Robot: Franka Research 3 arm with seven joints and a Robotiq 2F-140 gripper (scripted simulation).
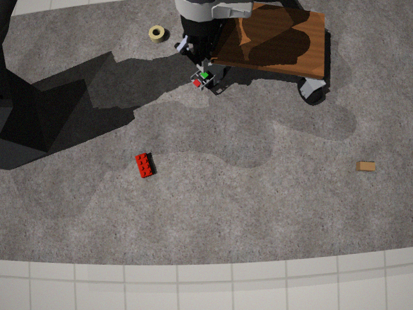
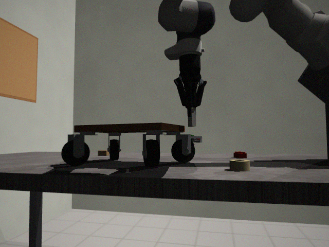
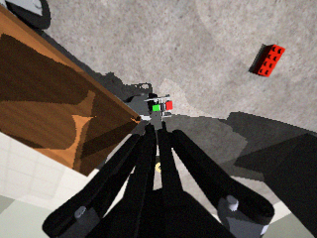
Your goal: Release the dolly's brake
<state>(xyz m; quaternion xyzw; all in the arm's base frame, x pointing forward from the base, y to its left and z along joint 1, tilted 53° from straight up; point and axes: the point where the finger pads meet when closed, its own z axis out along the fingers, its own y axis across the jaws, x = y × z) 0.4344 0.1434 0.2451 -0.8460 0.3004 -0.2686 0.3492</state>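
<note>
My hand is 1 cm to the left of the brake pedal and 8 cm above it. Also, from my hand: red toy brick 6 cm behind, 28 cm to the right, 14 cm below; tape roll 21 cm behind, 11 cm to the left, 14 cm below; tan block 53 cm ahead, 3 cm to the right, 14 cm below.
</note>
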